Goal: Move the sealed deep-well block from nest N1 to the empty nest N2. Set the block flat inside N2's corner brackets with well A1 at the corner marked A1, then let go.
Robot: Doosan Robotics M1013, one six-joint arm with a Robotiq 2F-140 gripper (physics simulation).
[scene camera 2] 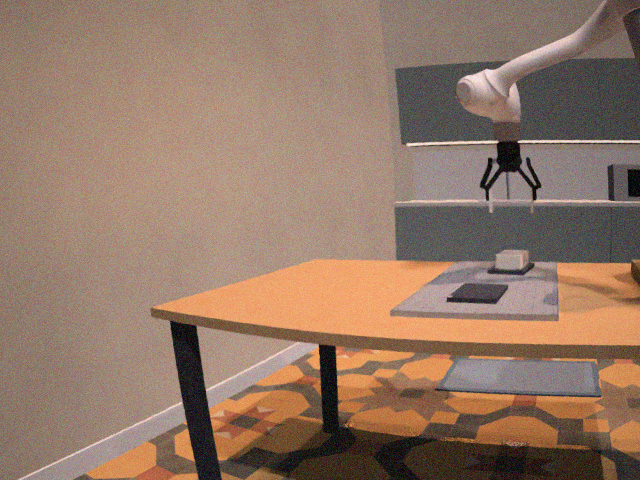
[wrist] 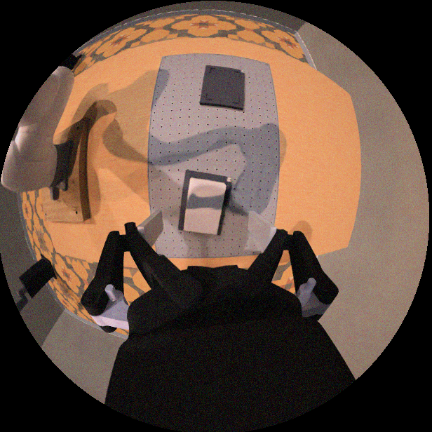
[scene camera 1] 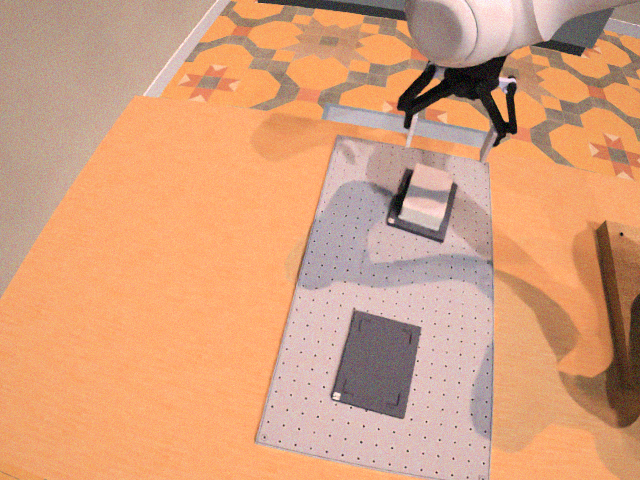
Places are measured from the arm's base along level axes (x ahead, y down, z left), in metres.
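Where they show: gripper, fingertip midpoint: (scene camera 2: 511,212) (scene camera 1: 445,149).
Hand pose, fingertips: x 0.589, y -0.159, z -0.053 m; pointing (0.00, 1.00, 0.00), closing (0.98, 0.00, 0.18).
Observation:
Each offset is from my fingertips to the top centre of the thing. "spot": to the spot under its first point. Level surfaces: height alone.
The pale deep-well block {dx +0.001, dy +0.123, dz -0.009 m} (scene camera 1: 426,198) (scene camera 2: 511,259) (wrist: 204,206) sits upright on the dark nest N1 {spot: dx -0.004, dy +0.171, dz +0.072 m} (scene camera 1: 416,233) (scene camera 2: 497,271) (wrist: 184,201), at the far end of the perforated plate. The dark nest N2 {dx -0.020, dy +0.162, dz +0.352 m} (scene camera 1: 378,364) (scene camera 2: 478,292) (wrist: 223,87) lies at the plate's near end with nothing on it; thin corner brackets show, and a small white mark is at one corner. My gripper (scene camera 1: 448,138) (scene camera 2: 511,210) (wrist: 205,219) is open and empty, well above the block. In the wrist view its two pale fingertips stand on either side of the block. Well A1 cannot be made out.
The perforated grey plate {dy +0.176 m} (scene camera 1: 310,413) (scene camera 2: 413,308) (wrist: 265,75) lies on the orange wooden table {dy +0.189 m} (scene camera 1: 155,258) (scene camera 2: 310,299) (wrist: 320,150). A brown wooden piece (scene camera 1: 612,289) (wrist: 85,170) stands beyond the plate's side, by the arm's base. The arm casts shadows across the plate.

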